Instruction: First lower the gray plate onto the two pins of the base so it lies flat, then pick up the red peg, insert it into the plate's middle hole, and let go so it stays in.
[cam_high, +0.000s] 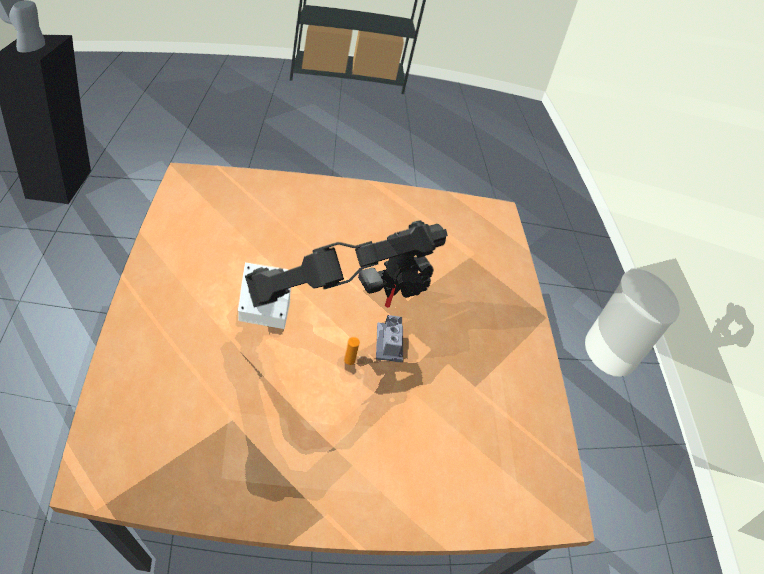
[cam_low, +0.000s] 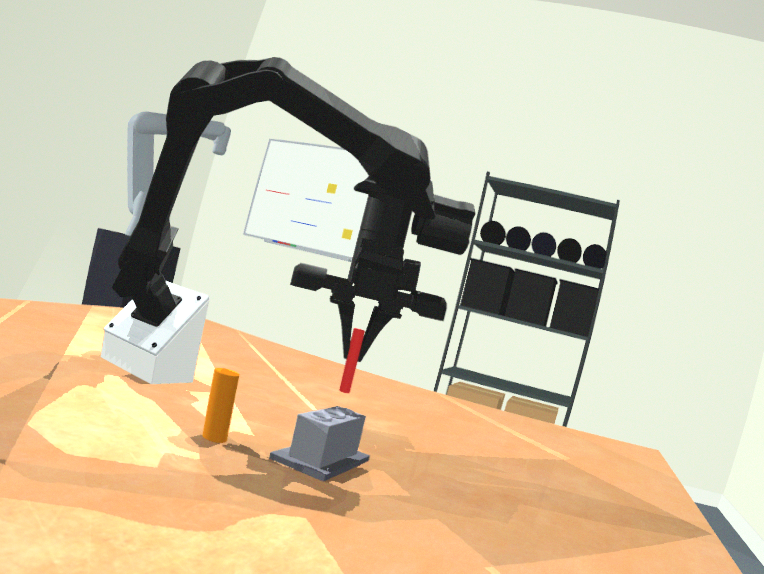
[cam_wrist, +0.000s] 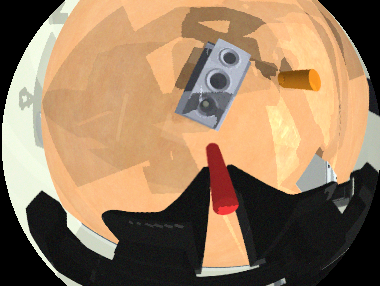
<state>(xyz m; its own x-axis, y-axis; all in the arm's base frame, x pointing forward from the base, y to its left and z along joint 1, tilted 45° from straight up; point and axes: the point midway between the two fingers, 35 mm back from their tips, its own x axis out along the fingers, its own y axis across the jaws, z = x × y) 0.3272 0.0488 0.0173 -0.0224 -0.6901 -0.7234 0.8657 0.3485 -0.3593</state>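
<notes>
Right now the gray plate is 20 mm ahead of my gripper tip, 60 mm to the right of it and 70 mm below it. From my gripper tip the other things lie so: orange cylinder 80 mm behind, 140 mm to the right, 70 mm below; then red peg right at my gripper tip; then base 20 mm ahead, 60 mm to the right, 110 mm below.
</notes>
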